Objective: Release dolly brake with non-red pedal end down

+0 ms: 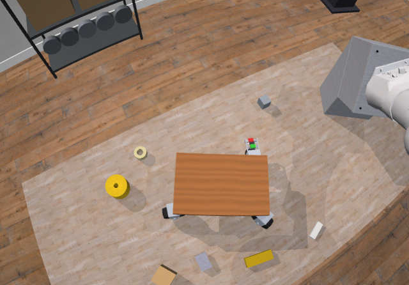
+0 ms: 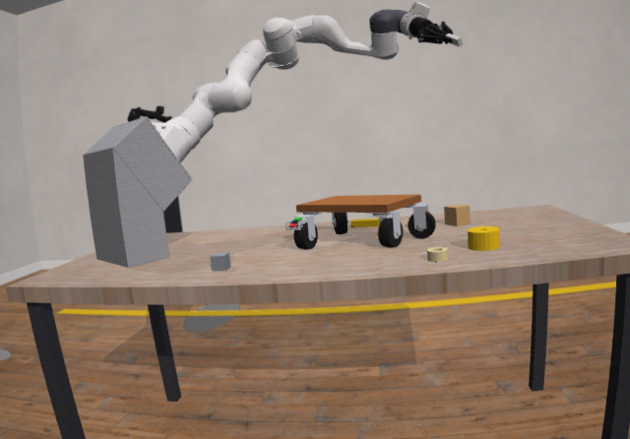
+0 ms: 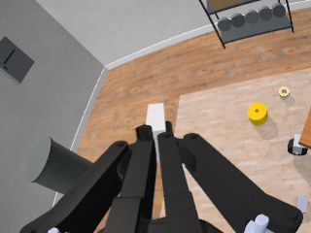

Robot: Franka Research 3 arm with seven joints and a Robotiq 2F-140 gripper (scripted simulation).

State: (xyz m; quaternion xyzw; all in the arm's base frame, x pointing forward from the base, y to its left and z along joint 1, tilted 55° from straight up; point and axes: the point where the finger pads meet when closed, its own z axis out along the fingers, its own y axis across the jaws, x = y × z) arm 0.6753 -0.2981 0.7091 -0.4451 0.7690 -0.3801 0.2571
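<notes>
Now: hand 46 cm past the brake pedal, 37 cm to the left of it and 52 cm above it. From my hand the other things lie so: yellow spool (4 cm ahead, 37 cm to the right, 58 cm below); grey tile (18 cm behind, 4 cm to the right, 59 cm below); tan box (4 cm behind, 2 cm to the right, 57 cm below).
</notes>
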